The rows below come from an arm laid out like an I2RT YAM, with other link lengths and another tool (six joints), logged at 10 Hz.
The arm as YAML. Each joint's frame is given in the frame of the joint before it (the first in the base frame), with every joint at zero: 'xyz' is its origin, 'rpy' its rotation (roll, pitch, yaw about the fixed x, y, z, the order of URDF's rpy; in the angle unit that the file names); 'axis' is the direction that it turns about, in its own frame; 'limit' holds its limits. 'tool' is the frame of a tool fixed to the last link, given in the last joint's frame.
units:
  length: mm
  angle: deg
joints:
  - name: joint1
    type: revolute
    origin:
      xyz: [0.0, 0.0, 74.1]
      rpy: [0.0, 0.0, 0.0]
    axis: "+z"
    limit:
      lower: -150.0
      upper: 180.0
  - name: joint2
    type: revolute
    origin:
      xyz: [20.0, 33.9, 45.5]
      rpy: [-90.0, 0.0, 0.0]
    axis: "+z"
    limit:
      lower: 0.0
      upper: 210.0
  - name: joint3
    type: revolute
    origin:
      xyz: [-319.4, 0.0, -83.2]
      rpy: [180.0, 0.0, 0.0]
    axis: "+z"
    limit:
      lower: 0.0
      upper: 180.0
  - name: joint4
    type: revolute
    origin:
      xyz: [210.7, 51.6, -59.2]
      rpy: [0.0, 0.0, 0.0]
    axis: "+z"
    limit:
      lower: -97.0
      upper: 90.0
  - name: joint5
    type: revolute
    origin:
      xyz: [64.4, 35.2, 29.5]
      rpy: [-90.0, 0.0, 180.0]
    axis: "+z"
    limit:
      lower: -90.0
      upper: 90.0
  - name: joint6
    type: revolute
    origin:
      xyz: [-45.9, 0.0, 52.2]
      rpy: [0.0, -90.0, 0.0]
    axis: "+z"
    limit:
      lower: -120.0
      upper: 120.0
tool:
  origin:
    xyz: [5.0, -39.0, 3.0]
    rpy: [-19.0, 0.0, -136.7]
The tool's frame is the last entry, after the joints.
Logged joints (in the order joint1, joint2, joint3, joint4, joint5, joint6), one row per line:
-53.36 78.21 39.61 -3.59 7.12 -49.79
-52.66 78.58 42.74 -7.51 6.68 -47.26
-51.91 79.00 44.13 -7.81 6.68 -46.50
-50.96 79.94 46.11 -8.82 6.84 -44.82
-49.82 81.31 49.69 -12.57 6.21 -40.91
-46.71 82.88 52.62 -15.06 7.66 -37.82
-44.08 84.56 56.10 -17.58 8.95 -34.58
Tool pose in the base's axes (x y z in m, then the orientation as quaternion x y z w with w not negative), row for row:
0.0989 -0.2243 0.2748 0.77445 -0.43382 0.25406 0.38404
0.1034 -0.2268 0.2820 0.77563 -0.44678 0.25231 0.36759
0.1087 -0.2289 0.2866 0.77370 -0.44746 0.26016 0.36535
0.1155 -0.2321 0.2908 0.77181 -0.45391 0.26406 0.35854
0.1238 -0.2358 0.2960 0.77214 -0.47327 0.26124 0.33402
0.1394 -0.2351 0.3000 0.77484 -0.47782 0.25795 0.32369
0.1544 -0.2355 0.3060 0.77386 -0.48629 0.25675 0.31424
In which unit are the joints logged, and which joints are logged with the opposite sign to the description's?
The joints are logged in degrees. Opposite sign: none.
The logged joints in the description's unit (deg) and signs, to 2 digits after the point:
-53.36 78.21 39.61 -3.59 7.12 -49.79
-52.66 78.58 42.74 -7.51 6.68 -47.26
-51.91 79.00 44.13 -7.81 6.68 -46.50
-50.96 79.94 46.11 -8.82 6.84 -44.82
-49.82 81.31 49.69 -12.57 6.21 -40.91
-46.71 82.88 52.62 -15.06 7.66 -37.82
-44.08 84.56 56.10 -17.58 8.95 -34.58

